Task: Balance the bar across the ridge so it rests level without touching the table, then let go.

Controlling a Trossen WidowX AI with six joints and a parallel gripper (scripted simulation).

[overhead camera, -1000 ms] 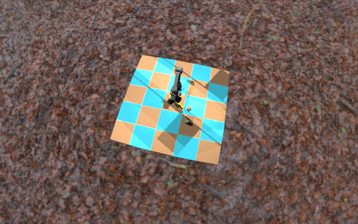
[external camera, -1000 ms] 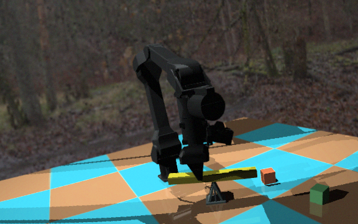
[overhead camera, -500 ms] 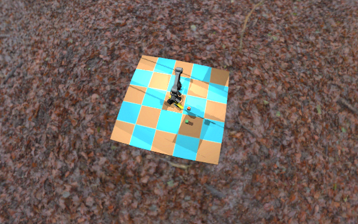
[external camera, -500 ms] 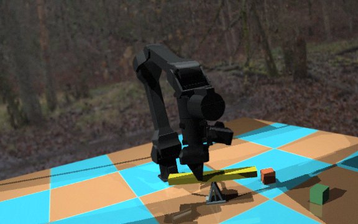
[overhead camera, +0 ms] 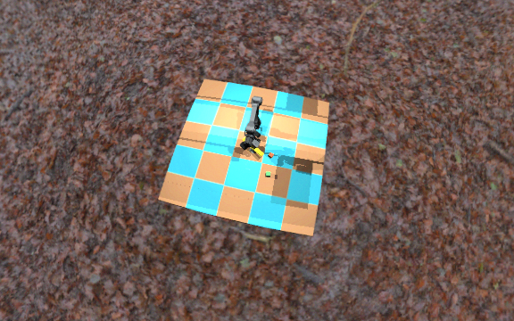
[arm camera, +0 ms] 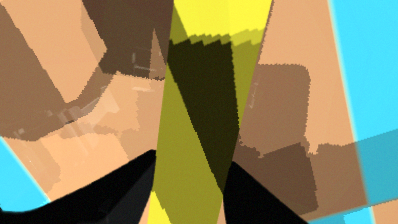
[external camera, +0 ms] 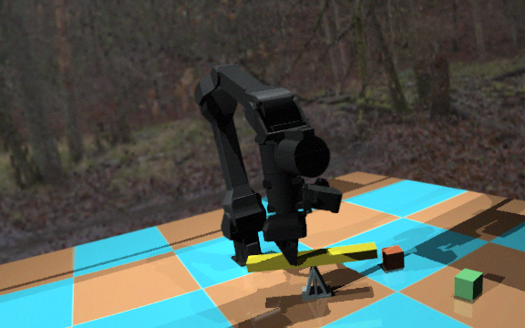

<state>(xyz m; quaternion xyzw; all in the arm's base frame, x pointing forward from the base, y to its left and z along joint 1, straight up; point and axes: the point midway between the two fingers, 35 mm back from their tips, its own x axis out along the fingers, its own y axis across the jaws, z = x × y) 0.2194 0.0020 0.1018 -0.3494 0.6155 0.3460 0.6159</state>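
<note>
Right now my gripper tip is 3 cm to the right of the yellow bar and 2 cm short of it. From my gripper tip the other things lie so: red cube (19 cm to the left, 5 cm below, 3 cm ahead); green cube (20 cm to the left, 20 cm ahead, 5 cm below).
</note>
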